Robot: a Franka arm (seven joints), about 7 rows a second.
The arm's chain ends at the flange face. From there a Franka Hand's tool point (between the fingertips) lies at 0.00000 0.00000 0.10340 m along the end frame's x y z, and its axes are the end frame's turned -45 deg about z.
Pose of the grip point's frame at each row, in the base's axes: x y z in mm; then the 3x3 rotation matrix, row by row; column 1 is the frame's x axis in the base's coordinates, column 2 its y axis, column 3 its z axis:
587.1, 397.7, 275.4; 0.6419, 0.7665, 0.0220; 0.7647, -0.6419, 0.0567; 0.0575, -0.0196, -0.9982
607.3, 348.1, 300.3; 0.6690, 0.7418, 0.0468; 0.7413, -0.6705, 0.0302; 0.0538, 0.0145, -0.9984
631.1, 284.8, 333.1; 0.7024, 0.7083, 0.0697; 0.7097, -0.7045, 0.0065; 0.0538, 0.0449, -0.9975
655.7, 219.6, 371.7; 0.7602, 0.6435, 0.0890; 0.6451, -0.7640, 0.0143; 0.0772, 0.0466, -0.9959
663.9, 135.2, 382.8; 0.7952, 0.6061, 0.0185; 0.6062, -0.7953, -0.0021; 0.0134, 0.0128, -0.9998
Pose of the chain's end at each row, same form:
584.8, 391.8, 378.6; 0.9959, 0.0881, 0.0220; 0.0868, -0.9946, 0.0567; 0.0268, -0.0545, -0.9982
602.5, 345.0, 403.5; 0.9976, 0.0515, 0.0468; 0.0501, -0.9983, 0.0302; 0.0483, -0.0278, -0.9984
623.9, 284.1, 436.2; 0.9975, 0.0042, 0.0697; 0.0037, -1.0000, 0.0065; 0.0698, -0.0063, -0.9975
646.5, 218.1, 474.7; 0.9926, -0.0825, 0.0890; -0.0841, -0.9964, 0.0143; 0.0875, -0.0216, -0.9959
662.0, 135.4, 486.2; 0.9909, -0.1337, 0.0185; -0.1337, -0.9910, -0.0021; 0.0185, -0.0004, -0.9998

